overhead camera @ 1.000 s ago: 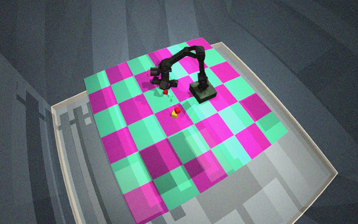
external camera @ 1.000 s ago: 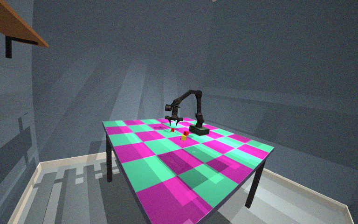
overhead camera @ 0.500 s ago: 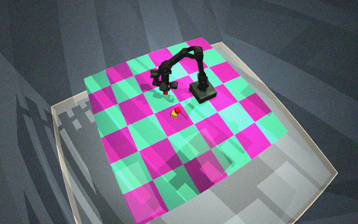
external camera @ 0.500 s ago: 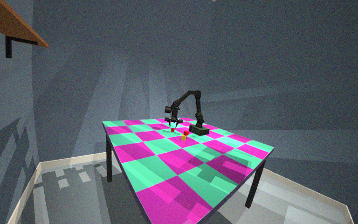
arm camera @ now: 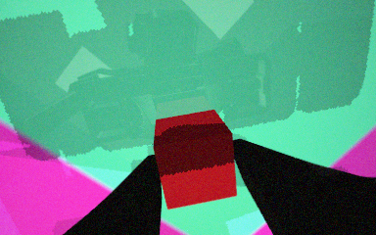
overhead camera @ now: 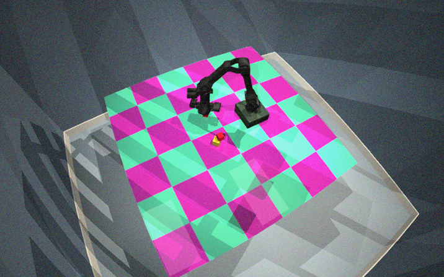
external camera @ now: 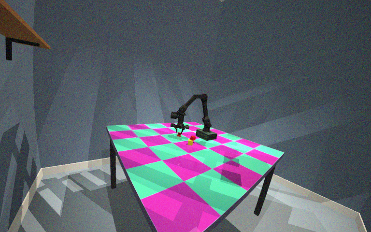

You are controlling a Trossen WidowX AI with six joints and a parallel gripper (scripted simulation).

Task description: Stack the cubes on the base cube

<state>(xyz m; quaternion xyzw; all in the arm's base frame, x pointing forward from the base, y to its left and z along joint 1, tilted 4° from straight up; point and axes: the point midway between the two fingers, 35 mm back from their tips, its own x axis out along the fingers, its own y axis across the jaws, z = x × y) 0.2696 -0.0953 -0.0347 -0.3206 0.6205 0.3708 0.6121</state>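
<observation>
Right now my gripper tip is 20 mm past the red cube, 220 mm to the right of it and 40 mm below it. Round my gripper tip: yellow cube (10 mm ahead, 220 mm to the left).
</observation>
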